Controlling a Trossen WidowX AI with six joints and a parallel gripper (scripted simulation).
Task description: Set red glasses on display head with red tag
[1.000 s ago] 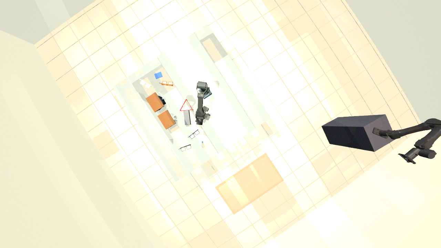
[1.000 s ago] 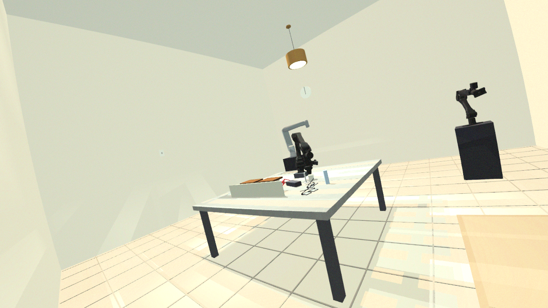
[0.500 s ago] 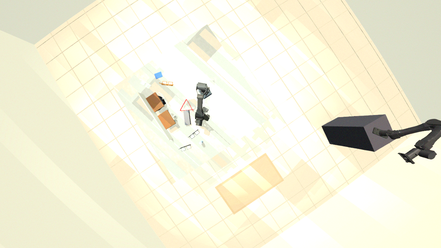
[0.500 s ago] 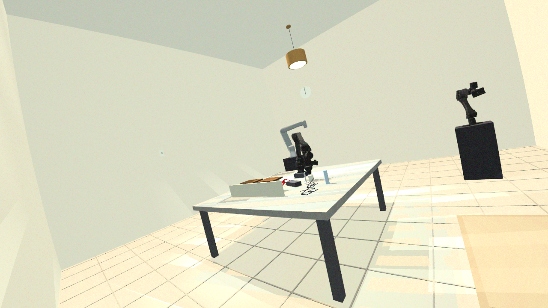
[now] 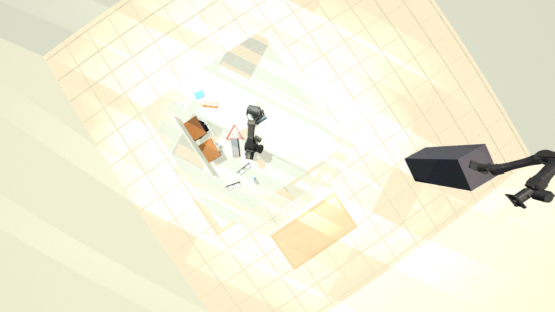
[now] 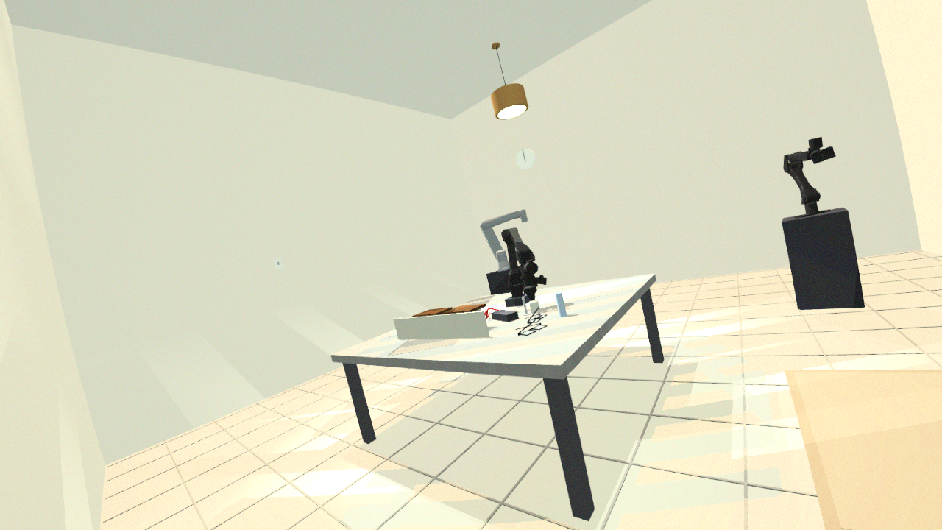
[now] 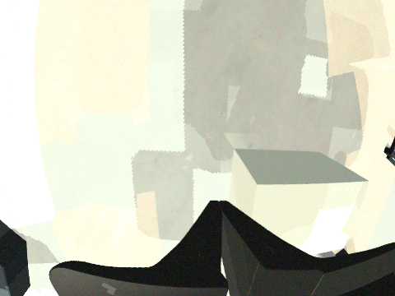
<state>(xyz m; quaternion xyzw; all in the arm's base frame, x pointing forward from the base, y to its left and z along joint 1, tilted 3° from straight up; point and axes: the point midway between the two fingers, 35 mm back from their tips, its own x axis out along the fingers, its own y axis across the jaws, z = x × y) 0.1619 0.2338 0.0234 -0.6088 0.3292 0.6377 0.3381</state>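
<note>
Right now my gripper tip is 30 mm short of the pale box and 20 mm to the right of it. Round my gripper tip: long white wall (450 mm ahead, 230 mm to the right, 20 mm above); dark box (150 mm ahead, 70 mm to the right, 10 mm below); blue square (230 mm ahead, 650 mm to the right, 30 mm below).
</note>
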